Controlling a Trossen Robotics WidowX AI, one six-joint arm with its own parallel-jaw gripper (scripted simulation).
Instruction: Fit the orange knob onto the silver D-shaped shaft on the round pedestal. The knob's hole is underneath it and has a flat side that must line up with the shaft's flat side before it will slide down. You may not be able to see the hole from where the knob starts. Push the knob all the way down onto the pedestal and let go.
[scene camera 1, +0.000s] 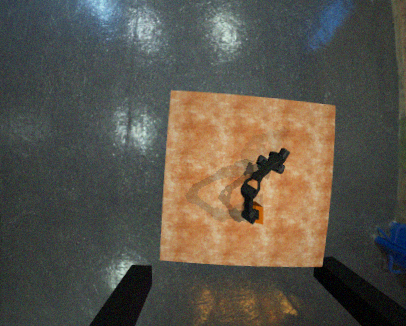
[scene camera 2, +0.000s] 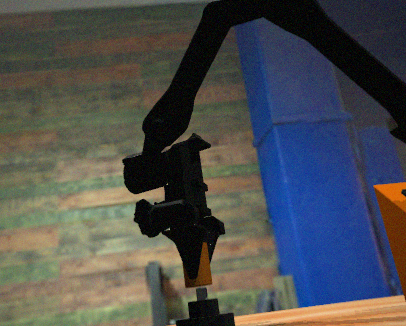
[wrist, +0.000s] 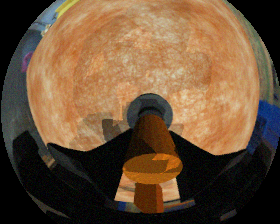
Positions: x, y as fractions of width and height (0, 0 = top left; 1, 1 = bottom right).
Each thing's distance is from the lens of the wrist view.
gripper (wrist: 0.54, 0.60): 0.10 m
orange knob (wrist: 0.54, 0.70): 0.05 m
dark round pedestal (wrist: 0.53, 0.46): 0.14 m
The marked spots on the dark round pedestal and the orange knob are 0.10 m apart.
